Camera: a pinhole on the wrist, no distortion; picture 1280 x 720 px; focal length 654.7 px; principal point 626.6 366.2 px. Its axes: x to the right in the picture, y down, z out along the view. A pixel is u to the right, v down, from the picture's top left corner.
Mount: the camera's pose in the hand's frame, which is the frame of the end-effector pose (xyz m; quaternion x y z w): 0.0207 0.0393 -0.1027 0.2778 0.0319 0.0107 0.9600
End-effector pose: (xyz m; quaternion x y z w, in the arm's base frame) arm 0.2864 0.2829 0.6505 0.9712 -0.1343 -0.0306 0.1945
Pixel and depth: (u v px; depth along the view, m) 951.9 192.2 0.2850
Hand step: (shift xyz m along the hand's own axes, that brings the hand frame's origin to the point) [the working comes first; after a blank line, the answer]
In the camera's frame: 0.1416 -0.0757 0.2850

0.1814 -0.1711 0.0894
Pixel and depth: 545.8 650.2 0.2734
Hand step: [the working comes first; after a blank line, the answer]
In the camera's frame: -0.0337 0.1186 0.2734

0.0051 -0.0074 0.1932
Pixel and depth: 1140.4 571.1 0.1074
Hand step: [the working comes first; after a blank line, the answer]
In the camera's frame: 0.0843 0.0336 0.1074

0.1119 0.0137 0.0012
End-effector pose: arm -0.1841 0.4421 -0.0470 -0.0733 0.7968 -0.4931 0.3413
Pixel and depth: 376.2 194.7 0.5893
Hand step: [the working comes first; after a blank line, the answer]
In the camera's frame: -0.2254 -0.1544 0.5893

-0.1641 -0.4138 0.3245
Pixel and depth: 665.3 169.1 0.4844
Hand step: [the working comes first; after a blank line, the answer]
In the camera's frame: 0.0286 -0.1458 0.4844

0.0822 -0.3410 0.2265
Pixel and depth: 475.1 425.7 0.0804
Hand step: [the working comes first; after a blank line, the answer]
In the camera's frame: -0.0186 0.0073 0.0804

0.0075 0.0019 -0.0299
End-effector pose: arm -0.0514 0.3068 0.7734 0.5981 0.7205 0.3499 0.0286
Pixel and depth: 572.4 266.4 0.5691
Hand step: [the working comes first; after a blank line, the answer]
In the camera's frame: -0.0471 -0.0868 0.5691

0.0122 -0.3390 0.3337
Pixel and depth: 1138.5 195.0 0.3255
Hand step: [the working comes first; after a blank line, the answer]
In the camera's frame: 0.2545 -0.0851 0.3255

0.2967 -0.1963 0.1124
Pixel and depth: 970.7 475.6 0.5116
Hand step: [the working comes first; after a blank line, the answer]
In the camera's frame: 0.2689 0.0855 0.5116

0.3231 -0.1507 0.3597
